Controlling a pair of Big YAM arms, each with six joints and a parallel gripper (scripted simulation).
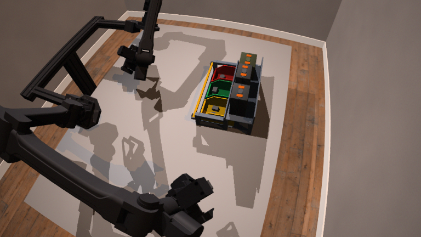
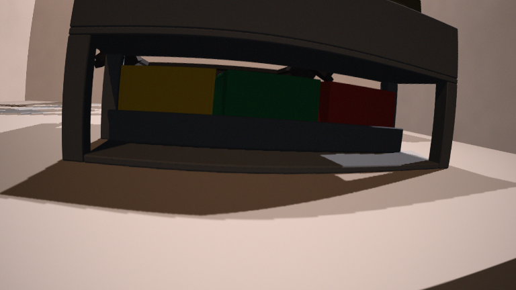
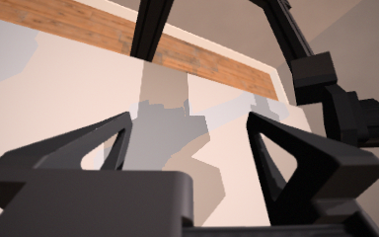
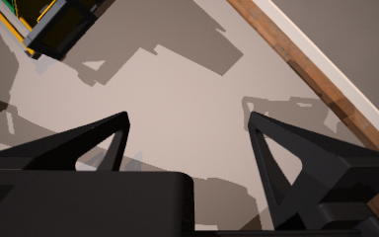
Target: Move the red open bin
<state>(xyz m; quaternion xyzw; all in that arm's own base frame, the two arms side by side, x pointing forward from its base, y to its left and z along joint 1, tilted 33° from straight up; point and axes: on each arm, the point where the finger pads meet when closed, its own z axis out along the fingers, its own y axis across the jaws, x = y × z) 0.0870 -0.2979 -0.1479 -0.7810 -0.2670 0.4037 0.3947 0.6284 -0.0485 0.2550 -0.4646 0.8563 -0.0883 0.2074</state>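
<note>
Right now my left hand is 52 cm short of the green bin, 3 cm to the right of it and 16 cm above it. Also, from my left hand: red open bin: 52 cm ahead, 14 cm to the left, 16 cm below; then grey shelf: 55 cm ahead, 3 cm to the left, 14 cm below.
</note>
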